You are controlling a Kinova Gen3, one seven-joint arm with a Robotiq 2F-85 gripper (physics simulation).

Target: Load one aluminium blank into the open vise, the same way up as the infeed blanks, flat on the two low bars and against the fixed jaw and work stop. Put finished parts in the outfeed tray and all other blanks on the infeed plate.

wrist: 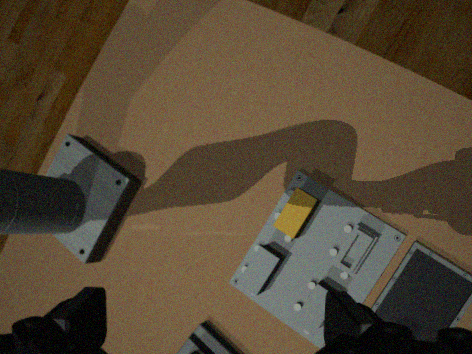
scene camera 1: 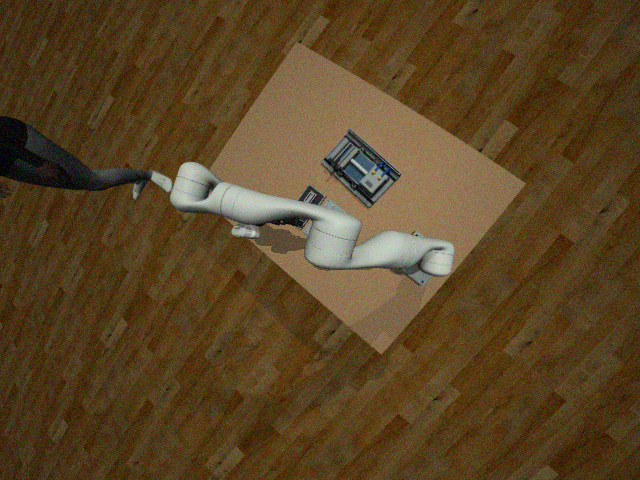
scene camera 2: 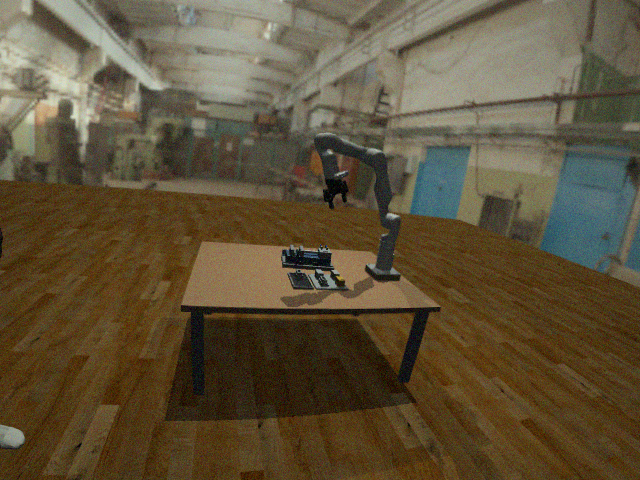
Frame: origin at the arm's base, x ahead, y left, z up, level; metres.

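Seen in the pictures: gripper, between the fingertips: (wrist: 215,315) (scene camera 1: 290,223) (scene camera 2: 338,205); arm's base, origin of its link: (wrist: 64,206) (scene camera 2: 382,267).
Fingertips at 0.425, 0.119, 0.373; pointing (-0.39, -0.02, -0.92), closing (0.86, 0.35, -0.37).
Observation:
Pixels of each thing's top centre, then the offset from my fingertips to it, as dx, dy, dz. Level surfaces: height alone.
- grey blank, centre of its top: (wrist: 258,270) -0.076, -0.065, -0.370
- slotted grey part, centre of its top: (wrist: 353,251) (scene camera 2: 323,278) +0.028, +0.010, -0.371
- small raised object, centre of its top: (scene camera 1: 308,197) (scene camera 2: 299,270) +0.121, -0.097, -0.373
- vise unit, centre of its top: (scene camera 1: 357,162) (scene camera 2: 309,248) -0.011, -0.312, -0.315
- yellow block, centre of its top: (wrist: 294,212) (scene camera 2: 340,278) -0.060, +0.025, -0.370
- table, height of its surface: dz -0.414
My gripper (scene camera 2: 338,203) (wrist: 215,315) is open and empty, high above the table; the arm hides it in scene camera 1. The infeed plate (wrist: 287,320) (scene camera 2: 330,285) (scene camera 1: 333,205) carries white pins. In the wrist view a grey blank (wrist: 260,268) lies on it, with a slotted grey part (wrist: 369,250) near its right edge. The right finger hides another stretch of plate. The outfeed tray (wrist: 422,287) (scene camera 2: 300,281) is dark; a small raised object (scene camera 1: 311,196) (scene camera 2: 298,272) at its back is unclear. The vise unit (scene camera 1: 369,181) (scene camera 2: 307,258) (wrist: 212,340) stands behind; its seat is too small to judge.
A yellow block (wrist: 296,213) (scene camera 2: 339,280) sits at a corner of the infeed plate. The robot base (wrist: 102,215) (scene camera 2: 382,272) stands at one end of the table (scene camera 2: 237,291). A person (scene camera 1: 51,165) is at the left in scene camera 1, close to the arm's image.

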